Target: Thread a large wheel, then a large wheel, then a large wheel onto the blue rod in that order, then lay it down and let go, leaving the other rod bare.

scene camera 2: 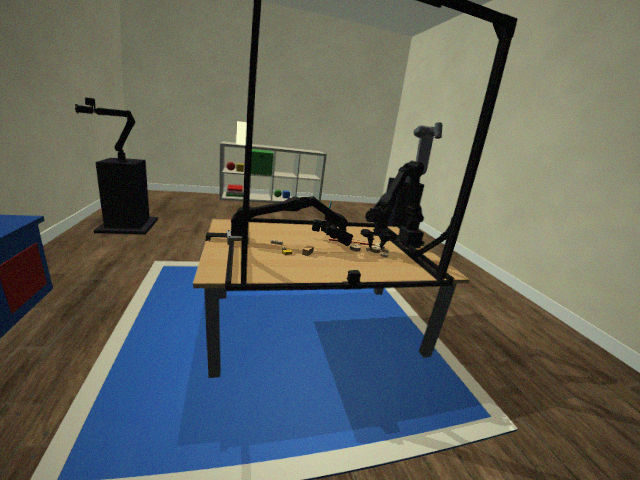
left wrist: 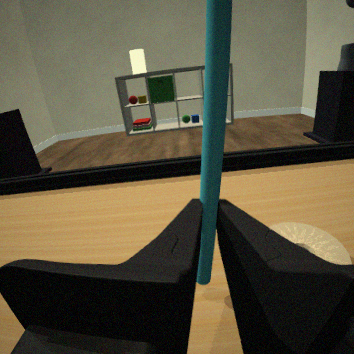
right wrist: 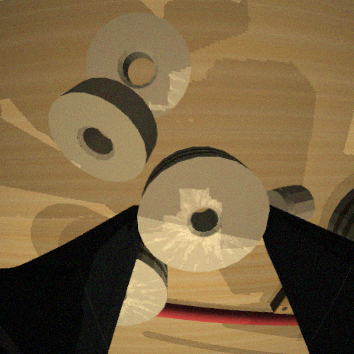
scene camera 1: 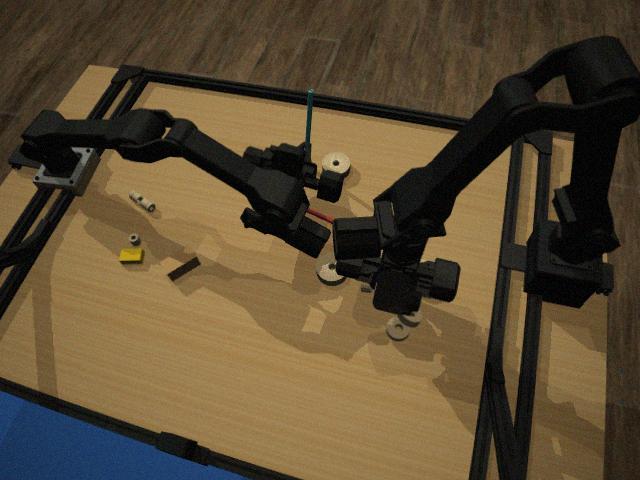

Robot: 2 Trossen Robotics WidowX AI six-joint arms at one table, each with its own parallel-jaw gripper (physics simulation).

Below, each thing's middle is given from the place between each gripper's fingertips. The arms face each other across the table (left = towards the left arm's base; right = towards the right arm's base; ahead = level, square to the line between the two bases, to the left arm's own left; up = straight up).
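Scene:
The wooden block [scene camera 1: 183, 261] is 380 mm to the left of my right hand, 40 mm behind it and 10 mm above it. From that same right hand I find the red rod [right wrist: 172, 310] 100 mm ahead and 90 mm to the left, while the blue rod [left wrist: 218, 27] is 90 mm above the hand, 210 mm to the left of it and 240 mm ahead of it.
Counting from my left hand instead, the wooden block is 160 mm to the left, 280 mm behind and 40 mm below. The red rod is 50 mm below my left hand, 130 mm to the right of it and 140 mm behind it. I see my left gripper, too, 40 mm below the blue rod.

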